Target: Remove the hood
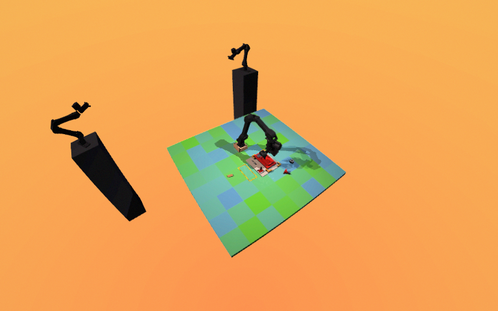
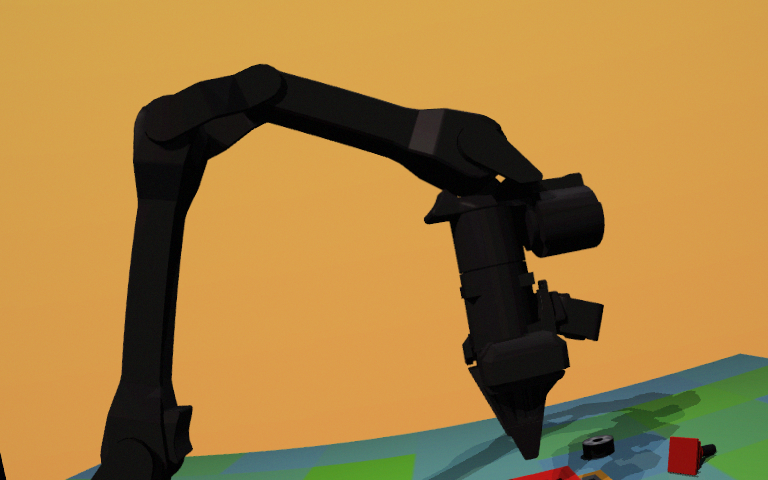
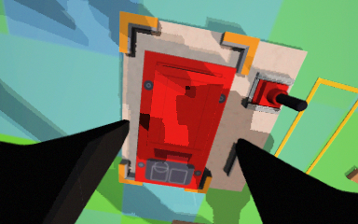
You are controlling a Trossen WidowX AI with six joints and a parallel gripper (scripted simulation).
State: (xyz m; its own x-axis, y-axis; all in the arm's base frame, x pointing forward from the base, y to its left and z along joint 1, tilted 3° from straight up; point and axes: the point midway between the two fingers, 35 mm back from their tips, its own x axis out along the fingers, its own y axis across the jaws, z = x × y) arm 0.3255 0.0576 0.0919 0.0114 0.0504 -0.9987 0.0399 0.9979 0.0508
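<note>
My gripper tip is 50 mm above the red hood. Also, from my gripper tip: grey wheel (130 mm ahead, 190 mm to the left, 80 mm below); tan block (100 mm behind, 360 mm to the right, 90 mm below).
</note>
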